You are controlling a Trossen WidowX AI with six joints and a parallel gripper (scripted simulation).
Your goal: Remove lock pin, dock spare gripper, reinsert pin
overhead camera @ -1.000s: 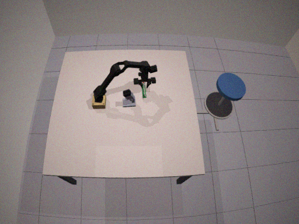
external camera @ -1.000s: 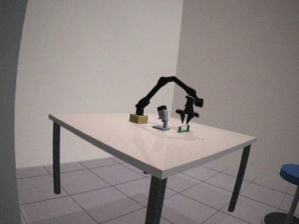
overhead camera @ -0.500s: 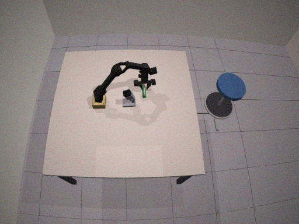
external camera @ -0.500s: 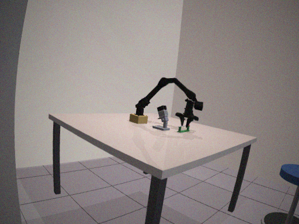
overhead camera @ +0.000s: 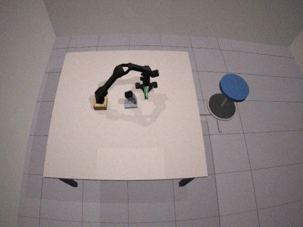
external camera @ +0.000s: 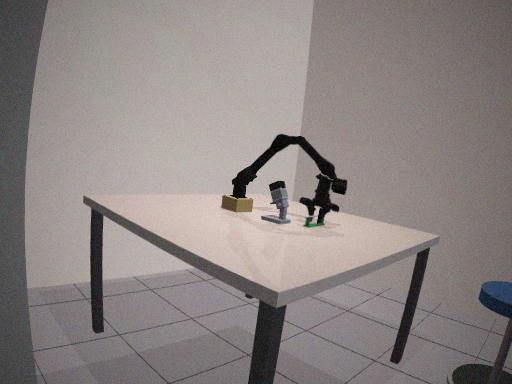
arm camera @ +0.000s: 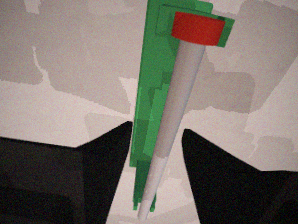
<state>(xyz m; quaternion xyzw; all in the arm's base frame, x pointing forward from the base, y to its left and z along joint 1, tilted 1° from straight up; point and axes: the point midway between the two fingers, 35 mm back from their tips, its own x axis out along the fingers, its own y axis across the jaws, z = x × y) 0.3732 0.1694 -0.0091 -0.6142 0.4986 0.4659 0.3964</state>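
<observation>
Right now my gripper tip is 10 mm to the right of the green cradle and 10 mm below it. From my gripper tip the other things lie so: spare gripper: 130 mm to the right, 120 mm behind, 110 mm above; socket: 120 mm to the right, 110 mm behind, 40 mm above.
</observation>
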